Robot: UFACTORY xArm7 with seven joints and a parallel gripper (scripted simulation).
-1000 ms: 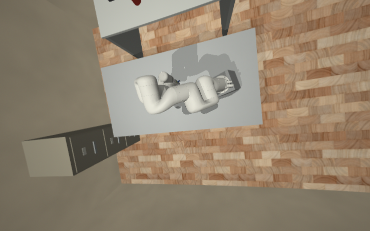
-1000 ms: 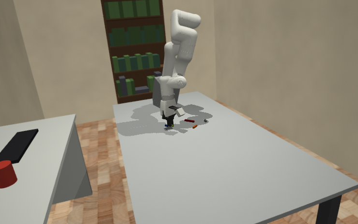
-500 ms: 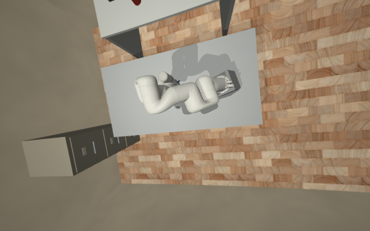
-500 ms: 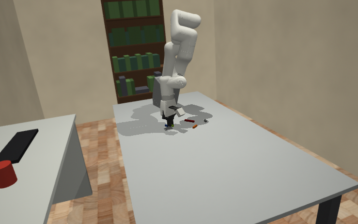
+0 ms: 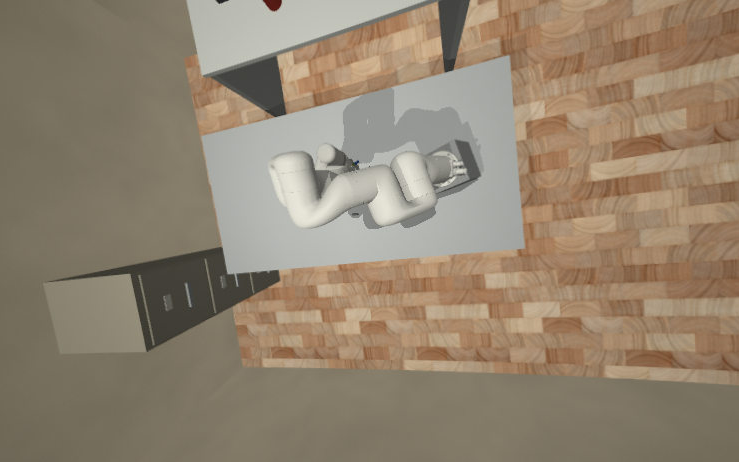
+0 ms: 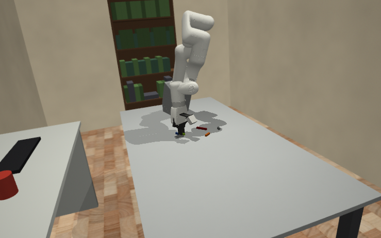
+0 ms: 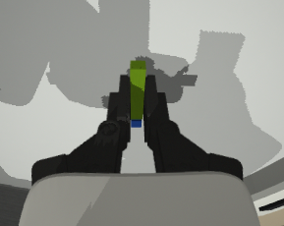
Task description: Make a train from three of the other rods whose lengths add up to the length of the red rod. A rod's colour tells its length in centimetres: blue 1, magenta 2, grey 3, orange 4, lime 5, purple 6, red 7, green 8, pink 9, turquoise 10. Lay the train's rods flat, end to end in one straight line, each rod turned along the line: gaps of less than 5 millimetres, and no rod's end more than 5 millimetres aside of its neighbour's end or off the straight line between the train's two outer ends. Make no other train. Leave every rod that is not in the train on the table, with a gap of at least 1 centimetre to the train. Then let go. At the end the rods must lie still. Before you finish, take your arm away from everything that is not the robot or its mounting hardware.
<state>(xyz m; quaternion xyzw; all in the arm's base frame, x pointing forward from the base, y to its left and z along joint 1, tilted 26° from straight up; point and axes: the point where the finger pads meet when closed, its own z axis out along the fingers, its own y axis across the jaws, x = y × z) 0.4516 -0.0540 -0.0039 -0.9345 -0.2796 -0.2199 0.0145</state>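
Right now the red rod is 130 mm to the left of my hand, 60 mm behind it and 30 mm below it. The rest, counted from my hand: grey rod (230 mm to the left, 30 mm below, 20 mm behind); lime rod (20 mm below); orange rod (140 mm to the left, 50 mm ahead, 30 mm below).
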